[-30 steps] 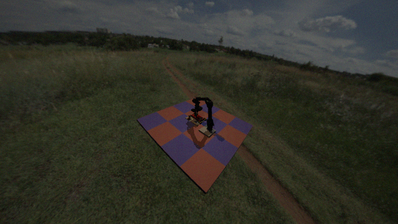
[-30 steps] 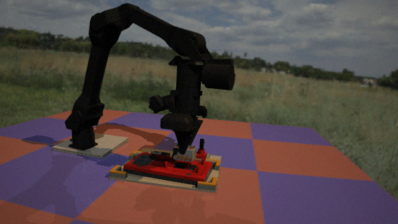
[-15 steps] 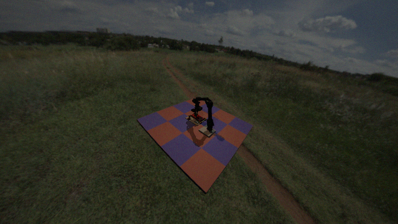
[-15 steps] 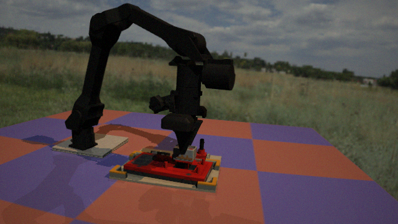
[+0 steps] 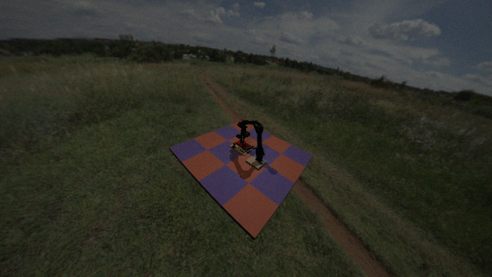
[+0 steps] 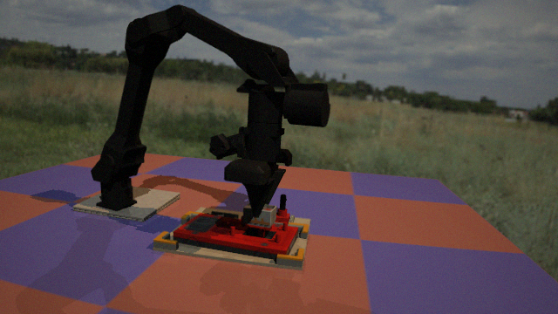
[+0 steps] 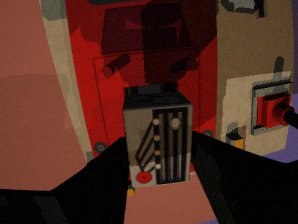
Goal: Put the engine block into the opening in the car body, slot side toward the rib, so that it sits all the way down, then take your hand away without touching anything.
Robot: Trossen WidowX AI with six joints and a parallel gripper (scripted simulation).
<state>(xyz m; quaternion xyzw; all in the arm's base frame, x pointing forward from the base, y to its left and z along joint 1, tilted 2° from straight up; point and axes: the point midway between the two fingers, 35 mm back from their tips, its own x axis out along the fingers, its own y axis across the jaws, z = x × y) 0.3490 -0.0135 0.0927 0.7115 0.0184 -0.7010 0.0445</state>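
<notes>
Right now my gripper tip is 10 mm above the engine block. The rest, counted from my gripper tip: black lever post 130 mm to the left, 30 mm below; tan fixture plate 50 mm below, 40 mm behind, 20 mm to the left.
</notes>
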